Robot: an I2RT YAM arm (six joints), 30 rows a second.
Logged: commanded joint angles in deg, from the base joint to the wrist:
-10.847, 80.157, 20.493, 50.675, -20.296, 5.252
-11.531, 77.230, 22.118, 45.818, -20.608, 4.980
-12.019, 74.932, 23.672, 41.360, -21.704, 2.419
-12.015, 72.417, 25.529, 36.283, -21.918, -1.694
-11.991, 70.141, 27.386, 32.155, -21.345, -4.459
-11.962, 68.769, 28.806, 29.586, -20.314, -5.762
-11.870, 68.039, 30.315, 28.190, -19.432, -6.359
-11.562, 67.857, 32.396, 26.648, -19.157, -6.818
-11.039, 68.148, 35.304, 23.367, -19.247, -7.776
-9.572, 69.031, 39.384, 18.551, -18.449, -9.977
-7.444, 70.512, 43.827, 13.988, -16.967, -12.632
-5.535, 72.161, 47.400, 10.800, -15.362, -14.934
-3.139, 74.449, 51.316, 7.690, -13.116, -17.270
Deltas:
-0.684, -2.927, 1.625, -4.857, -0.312, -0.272
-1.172, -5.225, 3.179, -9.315, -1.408, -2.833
-1.168, -7.740, 5.036, -14.392, -1.622, -6.946
-1.144, -10.016, 6.893, -18.520, -1.049, -9.711
-1.115, -11.388, 8.313, -21.089, -0.018, -11.014
-1.023, -12.118, 9.822, -22.485, 0.864, -11.611
-0.715, -12.300, 11.903, -24.027, 1.139, -12.070
-0.192, -12.009, 14.811, -27.308, 1.049, -13.028
1.275, -11.126, 18.891, -32.124, 1.847, -15.229
3.403, -9.645, 23.334, -36.687, 3.329, -17.884
5.312, -7.996, 26.907, -39.875, 4.934, -20.186
7.708, -5.708, 30.823, -42.985, 7.180, -22.522

